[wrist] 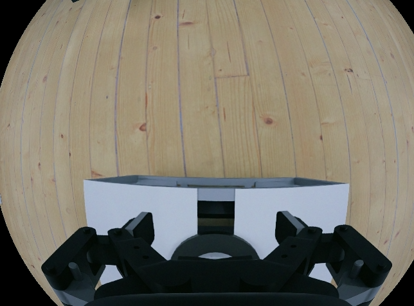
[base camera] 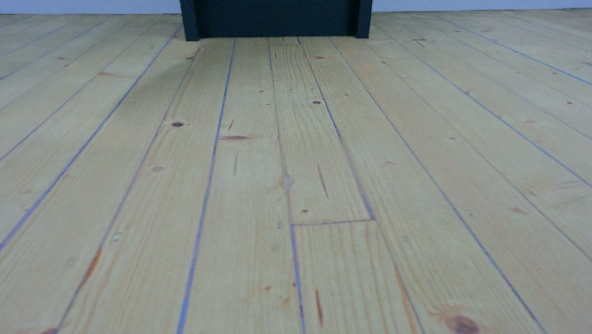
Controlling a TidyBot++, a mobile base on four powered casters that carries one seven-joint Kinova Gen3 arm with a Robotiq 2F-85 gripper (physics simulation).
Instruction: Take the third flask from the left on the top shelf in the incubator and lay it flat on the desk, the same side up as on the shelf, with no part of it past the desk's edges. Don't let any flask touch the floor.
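Places are measured from the arm's base along level axes (x ahead, y left, z up), in millimetres.
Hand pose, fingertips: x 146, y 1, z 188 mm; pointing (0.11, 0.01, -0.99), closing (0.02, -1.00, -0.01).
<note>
After its pixels a point has its place.
My gripper [wrist: 214, 226] is open in the wrist view, its two black fingers wide apart with nothing between them. It hangs over the robot's own white-topped base [wrist: 145, 202]. No flask shows in either view. The shelves of the incubator and the top of the desk do not show either. The lower part of a dark piece of furniture [base camera: 277, 19] @[z -330, x 1614, y 94 mm] stands at the top middle of the base camera view; whether it belongs to the incubator or the desk, I cannot tell.
The plank floor [base camera: 250, 190] @[z -397, x 571, y 77 mm] [wrist: 200, 110] stretches ahead of the base to the dark furniture. A pale wall [base camera: 475, 4] @[z -368, x 2279, y -954 mm] runs behind it on both sides. A small dark edge shows at the top left of the wrist view.
</note>
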